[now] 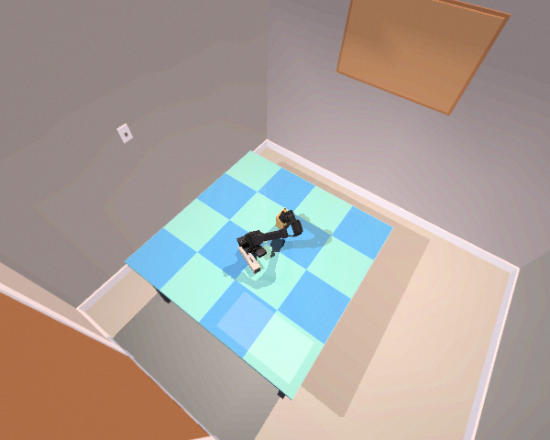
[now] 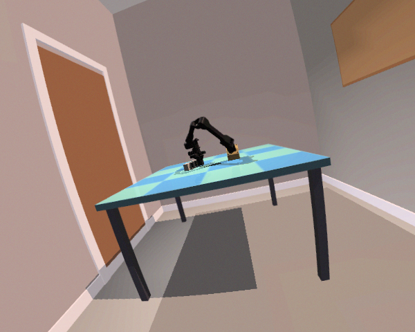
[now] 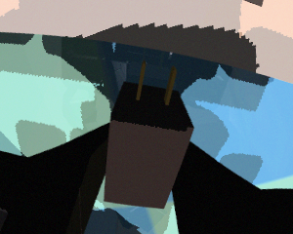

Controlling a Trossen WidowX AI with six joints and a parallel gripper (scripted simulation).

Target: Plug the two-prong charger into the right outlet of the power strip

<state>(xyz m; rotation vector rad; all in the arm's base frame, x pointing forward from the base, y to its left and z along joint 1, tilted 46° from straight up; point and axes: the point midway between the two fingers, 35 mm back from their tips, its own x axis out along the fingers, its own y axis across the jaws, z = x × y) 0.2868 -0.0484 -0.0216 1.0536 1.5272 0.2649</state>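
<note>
My gripper tip is 2 cm short of the two-prong charger, 1 cm to the left of it and 1 cm below it.
</note>
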